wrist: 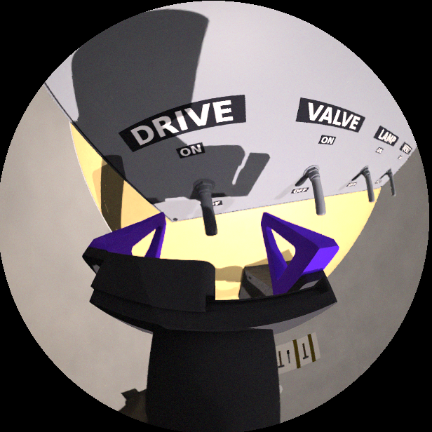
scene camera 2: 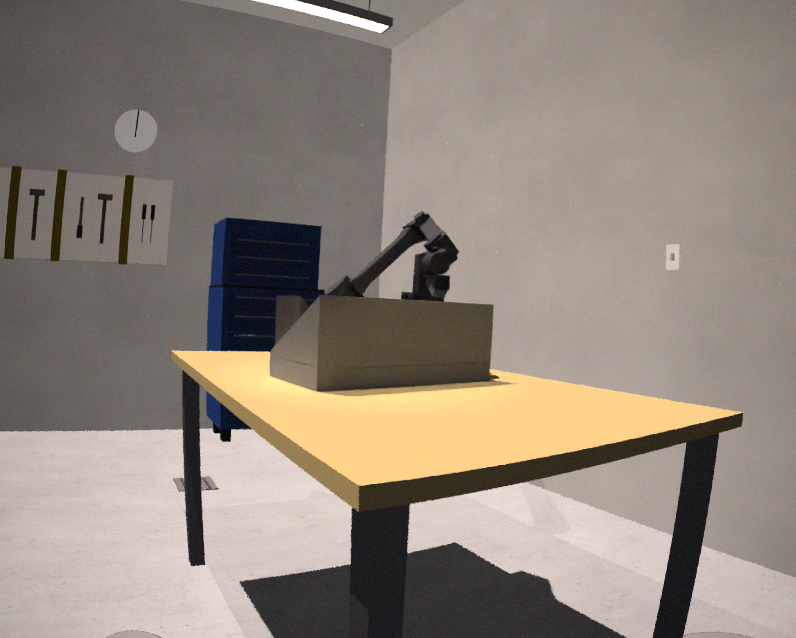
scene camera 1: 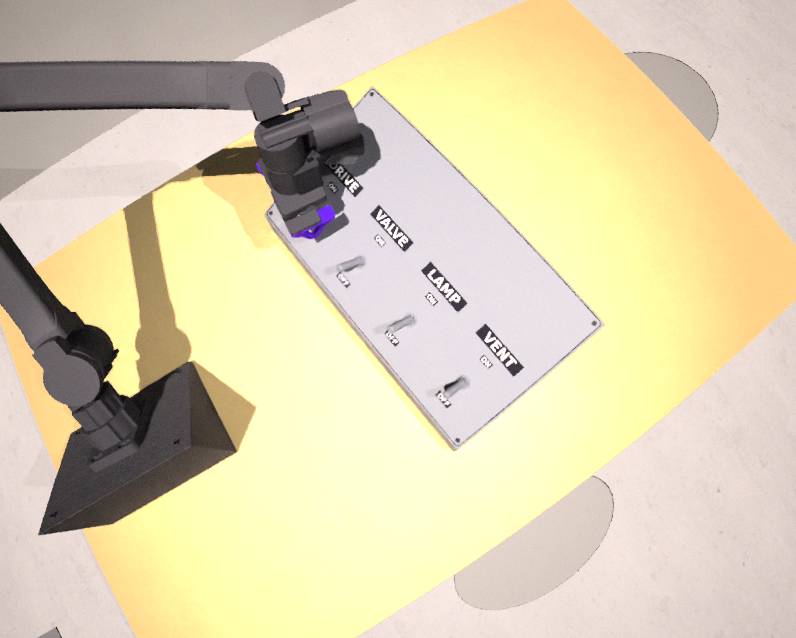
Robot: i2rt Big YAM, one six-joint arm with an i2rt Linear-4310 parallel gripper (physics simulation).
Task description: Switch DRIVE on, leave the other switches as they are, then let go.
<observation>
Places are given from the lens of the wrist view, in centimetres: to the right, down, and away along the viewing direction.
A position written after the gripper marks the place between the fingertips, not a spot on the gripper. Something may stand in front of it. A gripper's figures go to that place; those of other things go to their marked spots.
gripper (wrist: 213, 217): 0, 0, 13
grey switch panel (wrist: 250, 112): 2, -6, 7
</observation>
